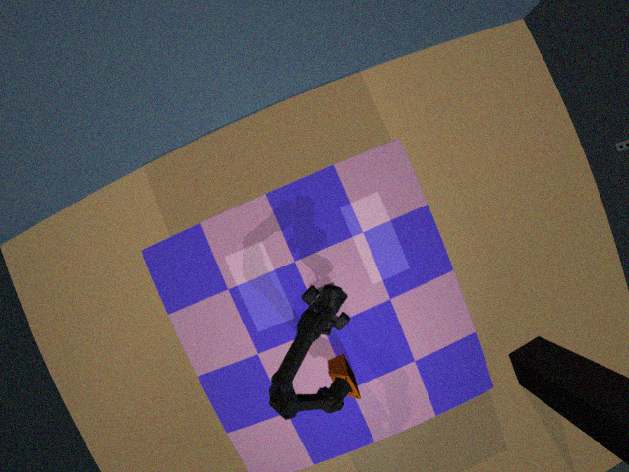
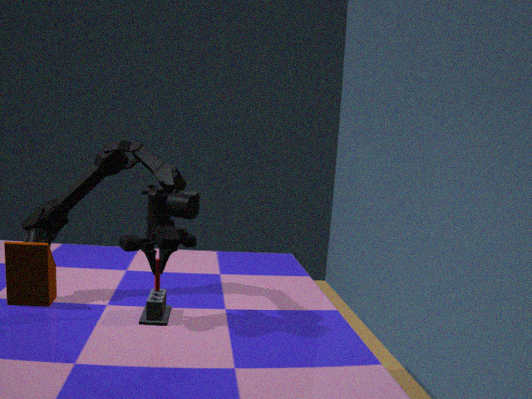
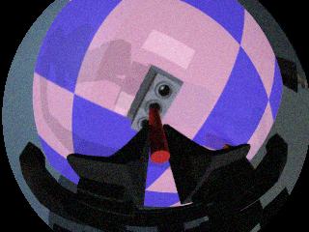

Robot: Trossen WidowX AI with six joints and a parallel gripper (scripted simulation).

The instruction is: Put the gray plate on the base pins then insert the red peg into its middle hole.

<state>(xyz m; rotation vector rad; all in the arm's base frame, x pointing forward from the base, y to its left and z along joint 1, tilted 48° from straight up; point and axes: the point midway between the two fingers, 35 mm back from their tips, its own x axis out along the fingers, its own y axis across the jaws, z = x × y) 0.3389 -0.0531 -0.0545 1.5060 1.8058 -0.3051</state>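
Right now the gray plate is 70 mm below my gripper tip. Round my gripper tip: gray base 110 mm below; then red peg right at my gripper tip.
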